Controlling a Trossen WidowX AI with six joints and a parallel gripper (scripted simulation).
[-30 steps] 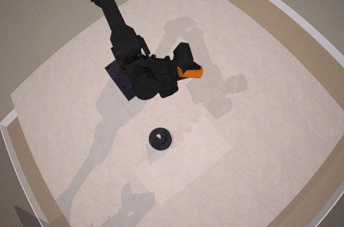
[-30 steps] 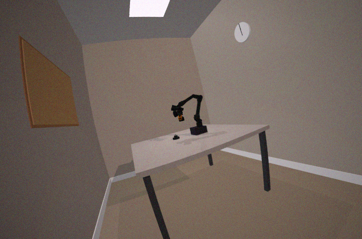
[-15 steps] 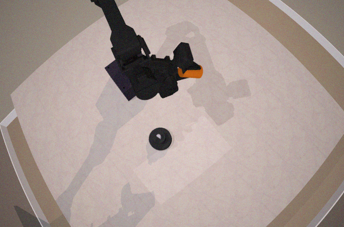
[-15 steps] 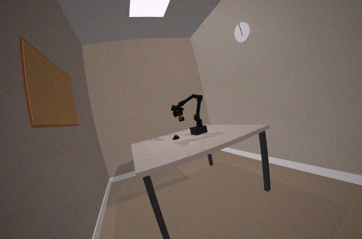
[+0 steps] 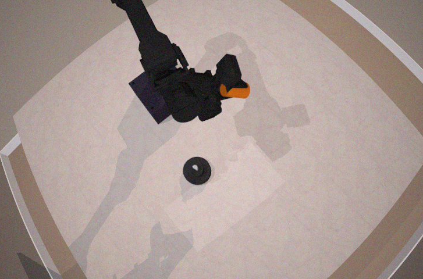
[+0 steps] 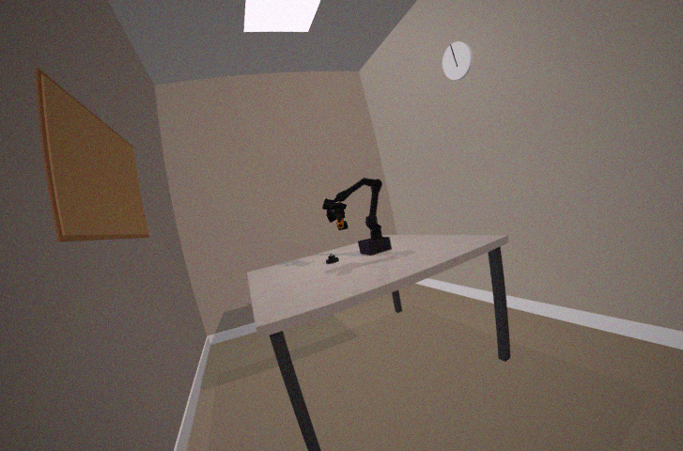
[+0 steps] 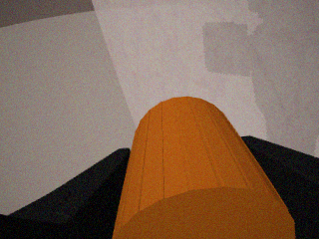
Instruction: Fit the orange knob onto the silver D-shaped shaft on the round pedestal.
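My gripper tip is 10 mm past the orange knob, 30 mm to the left of it and 20 mm below it. Also, from my gripper tip: round pedestal (30 mm ahead, 200 mm to the right, 200 mm below).
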